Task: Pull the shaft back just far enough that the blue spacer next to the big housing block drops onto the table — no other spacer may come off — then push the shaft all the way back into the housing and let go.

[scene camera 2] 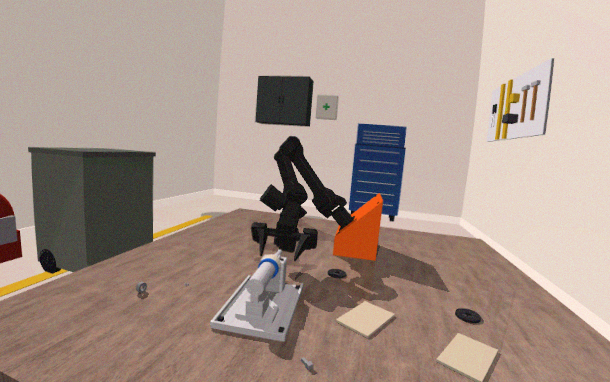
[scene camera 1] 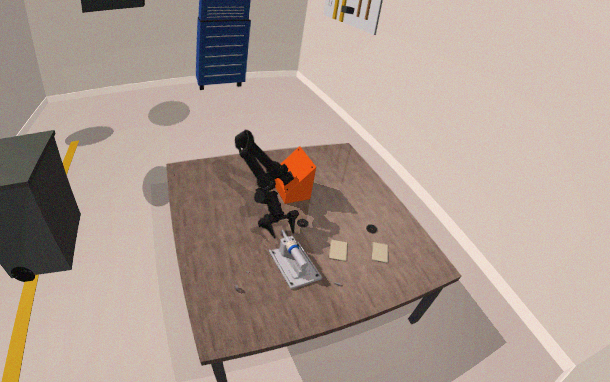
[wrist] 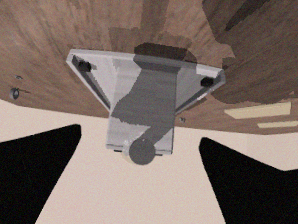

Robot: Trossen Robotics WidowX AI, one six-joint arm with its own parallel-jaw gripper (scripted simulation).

Observation:
My gripper point(scene camera 2: 277, 257) is open, with nothing in its grasp. Further things: a grey fixture plate point(scene camera 2: 263, 307).
My gripper is seen too in the wrist view point(wrist: 141, 137). The grey fixture plate is seen too in scene camera 1 point(scene camera 1: 297, 268) and in the wrist view point(wrist: 143, 94).

